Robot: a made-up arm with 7 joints.
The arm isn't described. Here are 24 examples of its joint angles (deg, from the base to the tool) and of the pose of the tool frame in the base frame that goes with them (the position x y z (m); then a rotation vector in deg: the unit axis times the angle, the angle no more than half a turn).
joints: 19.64 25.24 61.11 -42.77 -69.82 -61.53 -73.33
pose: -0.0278 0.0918 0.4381 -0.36 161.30 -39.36
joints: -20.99 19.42 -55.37 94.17 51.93 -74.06 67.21
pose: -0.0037 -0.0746 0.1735 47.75 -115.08 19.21
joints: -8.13 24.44 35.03 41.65 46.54 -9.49 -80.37
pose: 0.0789 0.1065 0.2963 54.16 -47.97 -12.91
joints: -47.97 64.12 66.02 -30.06 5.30 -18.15 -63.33
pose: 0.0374 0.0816 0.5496 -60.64 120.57 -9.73
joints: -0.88 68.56 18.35 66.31 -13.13 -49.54 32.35
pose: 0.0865 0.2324 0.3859 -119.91 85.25 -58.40
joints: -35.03 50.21 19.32 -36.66 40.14 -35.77 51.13
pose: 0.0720 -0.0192 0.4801 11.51 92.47 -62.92
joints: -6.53 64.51 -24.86 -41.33 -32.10 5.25 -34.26
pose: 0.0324 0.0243 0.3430 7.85 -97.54 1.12
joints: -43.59 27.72 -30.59 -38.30 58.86 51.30 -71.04
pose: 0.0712 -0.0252 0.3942 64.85 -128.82 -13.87
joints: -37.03 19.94 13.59 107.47 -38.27 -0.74 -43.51
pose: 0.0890 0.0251 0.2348 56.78 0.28 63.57
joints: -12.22 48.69 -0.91 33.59 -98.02 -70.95 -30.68
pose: 0.0868 0.1531 0.3309 40.20 -97.20 140.77
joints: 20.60 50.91 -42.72 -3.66 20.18 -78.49 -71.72
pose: -0.0752 -0.0355 0.3295 -61.58 -97.71 -38.20
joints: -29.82 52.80 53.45 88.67 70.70 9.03 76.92
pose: 0.0993 0.2297 0.3764 -133.50 32.57 6.62
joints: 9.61 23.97 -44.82 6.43 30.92 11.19 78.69
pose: -0.0081 -0.0485 0.2778 115.20 -121.16 51.75
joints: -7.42 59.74 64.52 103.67 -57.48 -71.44 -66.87
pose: -0.0260 0.2426 0.3745 -116.15 87.47 -101.96
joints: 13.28 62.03 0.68 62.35 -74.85 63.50 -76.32
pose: -0.0713 0.1361 0.3071 32.75 27.11 72.04
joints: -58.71 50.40 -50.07 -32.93 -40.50 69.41 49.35
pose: 0.1328 0.0110 0.3454 96.48 -118.92 24.91
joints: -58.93 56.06 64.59 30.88 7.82 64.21 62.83
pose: 0.0939 0.1746 0.4560 -129.77 -47.49 -98.46
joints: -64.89 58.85 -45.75 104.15 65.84 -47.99 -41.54
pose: 0.1898 0.1410 0.3155 62.94 -55.65 -83.84
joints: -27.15 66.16 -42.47 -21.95 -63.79 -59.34 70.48
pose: 0.1146 0.0385 0.3829 43.62 -40.63 129.66
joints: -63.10 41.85 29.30 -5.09 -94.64 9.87 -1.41
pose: 0.1809 0.0360 0.5260 -40.29 -70.61 103.90
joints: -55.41 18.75 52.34 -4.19 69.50 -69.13 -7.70
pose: 0.1531 0.0062 0.5291 -48.84 119.73 -21.22
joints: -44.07 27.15 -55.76 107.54 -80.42 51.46 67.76
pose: 0.0142 0.0520 0.2464 172.02 38.55 -18.20
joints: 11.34 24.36 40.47 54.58 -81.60 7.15 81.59
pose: -0.0587 0.1087 0.2244 -109.29 -109.49 -58.28
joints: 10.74 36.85 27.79 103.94 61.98 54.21 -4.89
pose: -0.0936 0.1413 0.3093 97.18 51.85 -85.91
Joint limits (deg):
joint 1: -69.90..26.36
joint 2: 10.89..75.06
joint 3: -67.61..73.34
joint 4: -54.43..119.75
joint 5: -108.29..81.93
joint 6: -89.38..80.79
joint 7: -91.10..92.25
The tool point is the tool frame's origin. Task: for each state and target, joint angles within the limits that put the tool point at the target. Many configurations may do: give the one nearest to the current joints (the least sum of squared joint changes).
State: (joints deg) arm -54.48 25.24 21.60 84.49 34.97 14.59 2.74
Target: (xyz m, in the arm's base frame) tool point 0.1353 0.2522 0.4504
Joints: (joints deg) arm -45.87 75.06 35.58 98.44 38.79 -20.47 17.44
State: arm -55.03 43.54 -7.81 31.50 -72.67 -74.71 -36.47
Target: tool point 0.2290 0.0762 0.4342
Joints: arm -64.47 43.08 -12.29 56.14 -77.82 -51.75 -28.89
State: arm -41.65 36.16 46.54 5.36 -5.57 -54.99 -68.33
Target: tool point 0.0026 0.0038 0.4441
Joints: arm -14.13 34.64 39.55 -49.77 -9.00 -81.69 -67.40
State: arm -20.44 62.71 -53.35 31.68 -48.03 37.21 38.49
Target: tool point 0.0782 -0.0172 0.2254
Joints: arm -34.35 29.38 -53.16 35.44 -54.63 20.85 37.98
